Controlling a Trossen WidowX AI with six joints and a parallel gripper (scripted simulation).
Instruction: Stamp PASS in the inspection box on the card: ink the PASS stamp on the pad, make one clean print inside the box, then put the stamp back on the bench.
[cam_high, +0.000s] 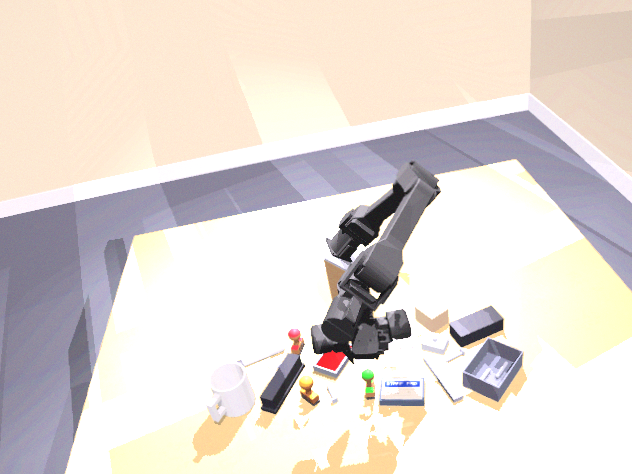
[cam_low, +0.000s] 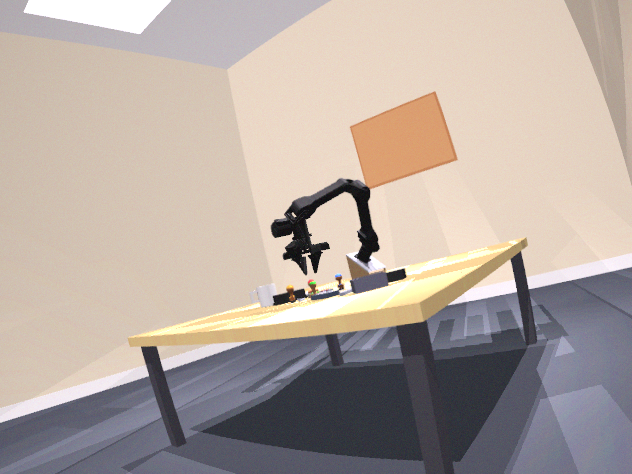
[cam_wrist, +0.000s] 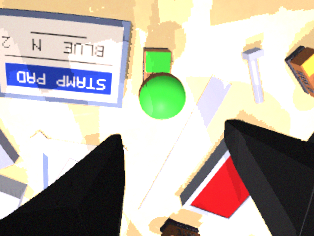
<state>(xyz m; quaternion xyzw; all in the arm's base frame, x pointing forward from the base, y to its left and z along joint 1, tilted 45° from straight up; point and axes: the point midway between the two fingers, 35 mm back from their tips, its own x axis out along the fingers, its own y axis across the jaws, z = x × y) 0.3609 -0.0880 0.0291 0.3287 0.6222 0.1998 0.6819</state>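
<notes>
My gripper tip is now 7 cm above the green-knobbed stamp. From my gripper tip the other things lie so: yellow-knobbed stamp: 12 cm to the right, 7 cm below, 2 cm behind; blue-labelled pad tin: 8 cm below, 6 cm to the left, 3 cm ahead; red ink pad: 11 cm behind, 9 cm below, 5 cm to the right.
</notes>
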